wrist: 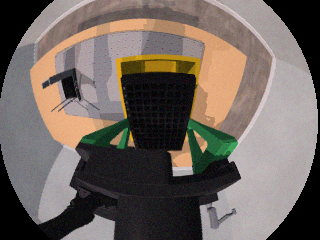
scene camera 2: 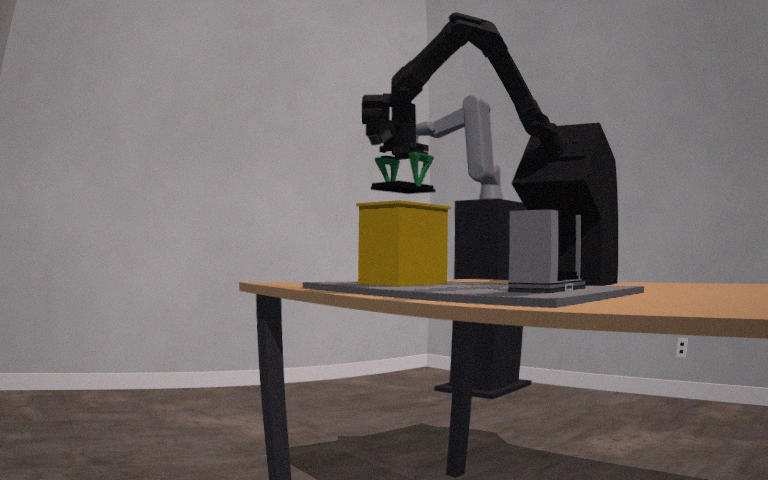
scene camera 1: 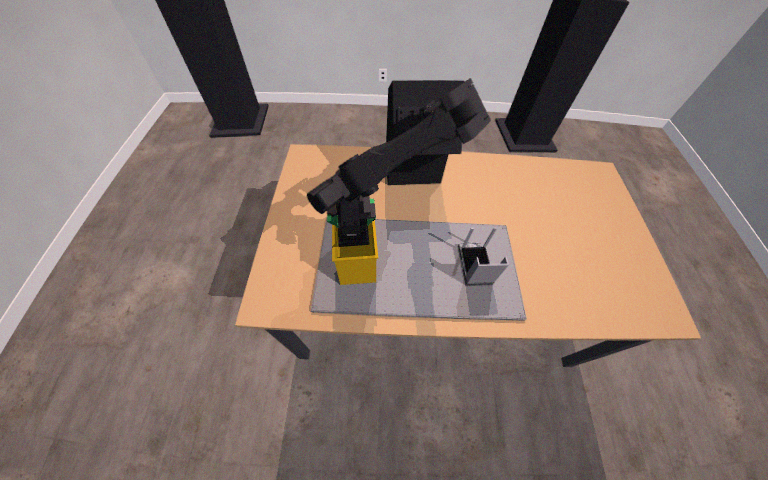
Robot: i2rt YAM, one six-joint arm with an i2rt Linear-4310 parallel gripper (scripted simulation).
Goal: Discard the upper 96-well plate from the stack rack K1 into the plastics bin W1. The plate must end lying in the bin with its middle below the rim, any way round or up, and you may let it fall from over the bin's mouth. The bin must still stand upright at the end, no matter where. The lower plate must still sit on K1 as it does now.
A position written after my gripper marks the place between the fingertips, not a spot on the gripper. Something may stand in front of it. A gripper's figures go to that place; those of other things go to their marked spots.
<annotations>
My gripper (scene camera 2: 404, 187) is 141 cm from the lens. A yellow plastics bin W1 (scene camera 2: 401, 243) is 131 cm from the lens.
</annotations>
